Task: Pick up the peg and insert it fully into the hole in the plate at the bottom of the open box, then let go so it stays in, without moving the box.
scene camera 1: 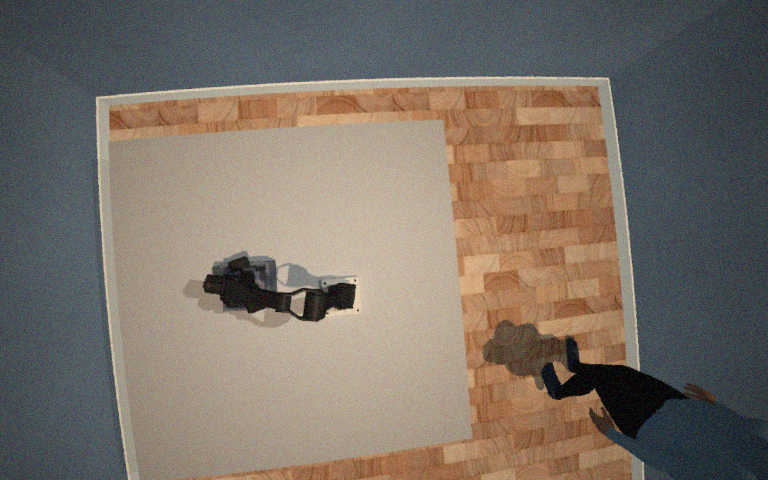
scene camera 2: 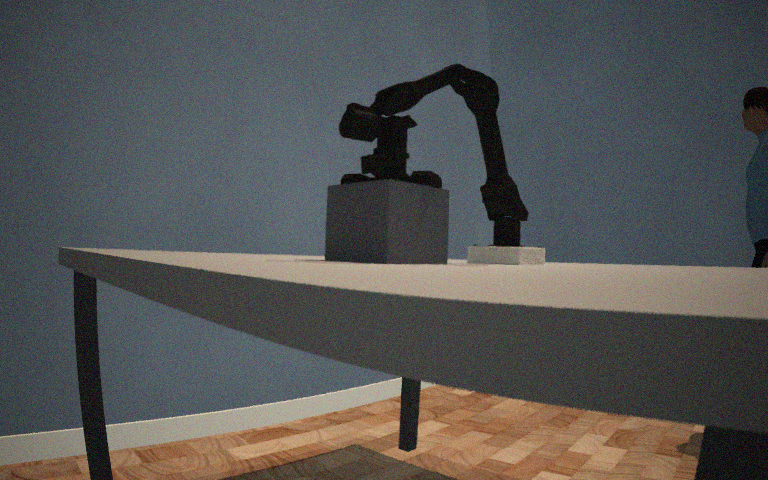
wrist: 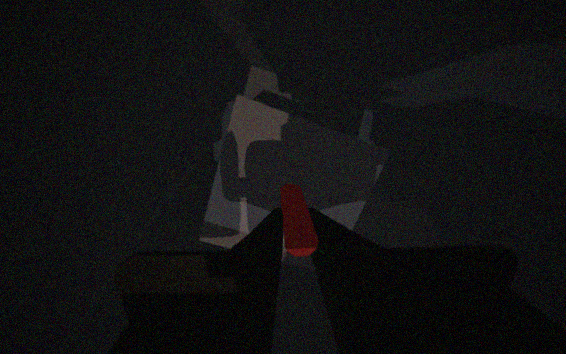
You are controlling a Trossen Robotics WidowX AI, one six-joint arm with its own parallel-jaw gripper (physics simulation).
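Pixels of known places: gripper, fingertip midpoint: [wrist: 293,215]; arm's base at its link origin: [scene camera 1: 346,293] [scene camera 2: 507,247].
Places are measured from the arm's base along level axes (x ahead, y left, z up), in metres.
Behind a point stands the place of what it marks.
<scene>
The red peg [wrist: 299,225] @[y -0.018, x 0.344, z 0.056 m] is held between the fingers, its near end towards the wrist camera and its far end over the plate. My gripper [wrist: 293,215] @[y -0.023, x 0.334, z 0.025 m] [scene camera 2: 506,243] is shut on the peg, pointing down with its fingers reaching to the rim of the open box. The white box [scene camera 1: 356,302] @[y 0.033, x -0.040, z 0.000 m] [scene camera 2: 505,256] @[y 0.057, x 0.079, z -0.022 m] sits on the table under the gripper. In the wrist view the plate [wrist: 257,120] @[y 0.018, x 0.373, z 0.020 m] is partly lit and mostly in shadow. The hole cannot be made out, and whether the peg's far end is in it cannot be told. The scene views do not show the peg.
The arm stands on a grey block [scene camera 2: 387,223] @[y 0.070, x 0.411, z 0.027 m] on the table [scene camera 1: 271,198] @[y -0.339, x 0.301, z -0.038 m] [scene camera 2: 594,288] @[y 0.575, x 0.650, z -0.038 m], left of the box. A person [scene camera 1: 623,390] [scene camera 2: 758,175] stands beyond the table's right side.
</scene>
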